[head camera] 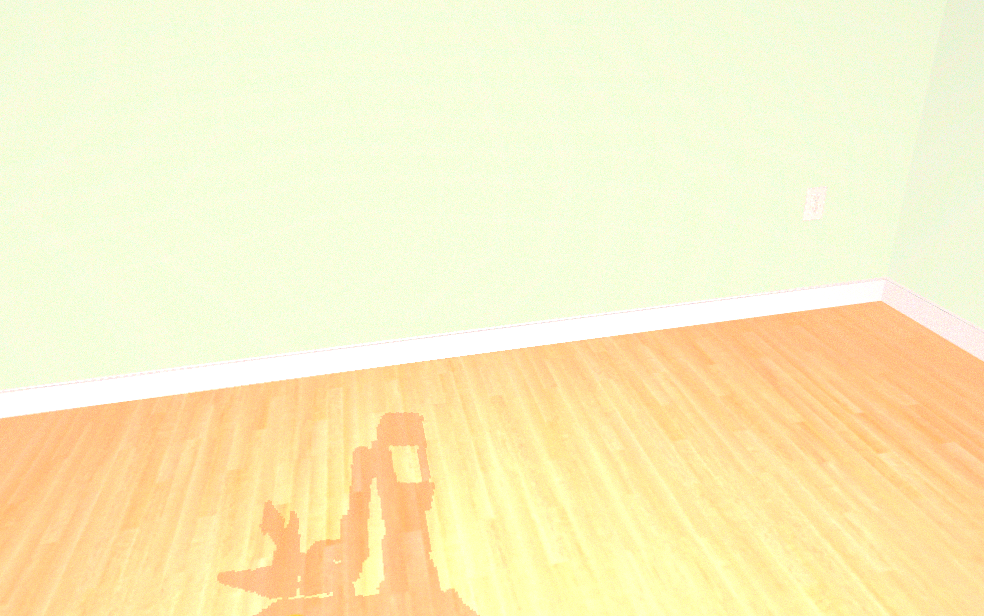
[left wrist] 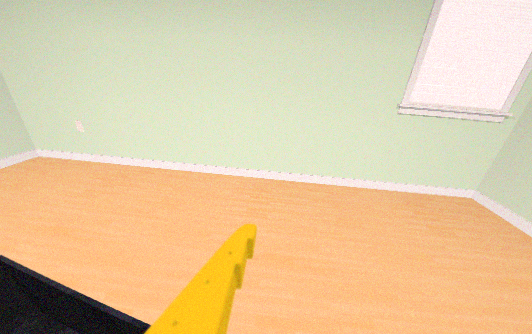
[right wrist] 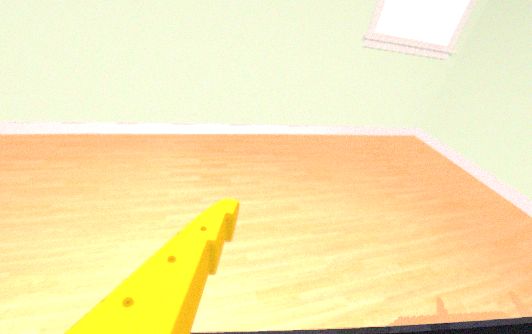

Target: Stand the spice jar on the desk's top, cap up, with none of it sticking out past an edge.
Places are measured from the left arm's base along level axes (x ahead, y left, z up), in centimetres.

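Pixels of known places: left end effector, tool point: (left wrist: 255, 237); right end effector, tool point: (right wrist: 236, 215).
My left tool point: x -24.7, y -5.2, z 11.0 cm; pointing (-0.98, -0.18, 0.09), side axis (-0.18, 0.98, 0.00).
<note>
Behind a point stands the place of what it marks.
The spice jar and the desk do not show in the head view or in either wrist view. My left gripper (left wrist: 244, 242) shows in the left wrist view as one yellow notched jaw, with the moving jaw swung out of the picture. It is open and holds nothing. My right gripper (right wrist: 222, 215) shows in the right wrist view in the same way, with one notched jaw, open and holding nothing. Neither gripper shows in the head view.
A wooden floor (head camera: 617, 472) @(x 30.9, y 136.0, z -77.5 cm) (left wrist: 375, 260) @(x -113.0, y 44.4, z -77.5 cm) (right wrist: 325, 225) @(x -99.0, y 23.8, z -77.5 cm) runs to a white baseboard (head camera: 435, 350) @(x -19.2, y 198.8, z -74.0 cm) (left wrist: 280, 176) @(x -189.7, y -30.2, z -73.3 cm) (right wrist: 225, 129) @(x -188.9, y -34.6, z -73.3 cm) along a pale green wall (head camera: 435, 181) @(x -15.0, y 201.0, z -17.2 cm). A robot-shaped shadow (head camera: 406, 537) @(x -21.2, y 115.8, z -77.5 cm) lies on the floor. A window (left wrist: 470, 60) @(x -215.2, y 102.5, z 40.9 cm) (right wrist: 422, 20) @(x -215.9, y 106.4, z 21.3 cm) and a wall outlet (head camera: 814, 203) (left wrist: 79, 125) also show.
</note>
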